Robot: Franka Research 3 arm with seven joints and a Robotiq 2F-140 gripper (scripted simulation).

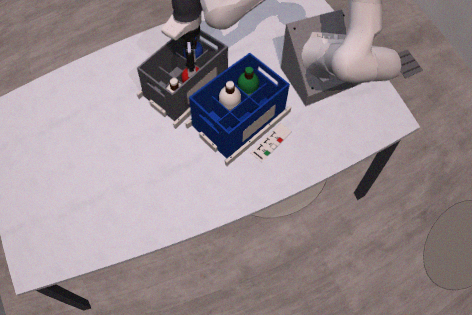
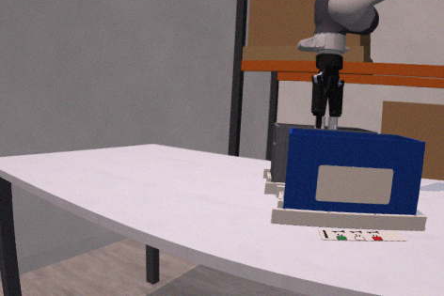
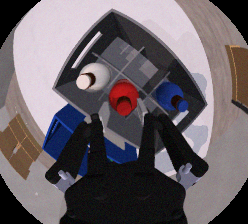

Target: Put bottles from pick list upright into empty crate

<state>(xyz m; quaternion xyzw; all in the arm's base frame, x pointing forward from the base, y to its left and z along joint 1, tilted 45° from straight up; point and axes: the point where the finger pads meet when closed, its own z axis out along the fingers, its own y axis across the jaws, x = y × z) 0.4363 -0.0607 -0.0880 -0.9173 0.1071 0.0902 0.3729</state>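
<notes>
The red bottle lies 8 cm below my hand. Round my hand: green bottle 17 cm behind, 9 cm to the left, 8 cm below; blue bottle 12 cm to the right, 8 cm below, 4 cm behind; grey crate 9 cm below, 4 cm to the right, 2 cm ahead.
</notes>
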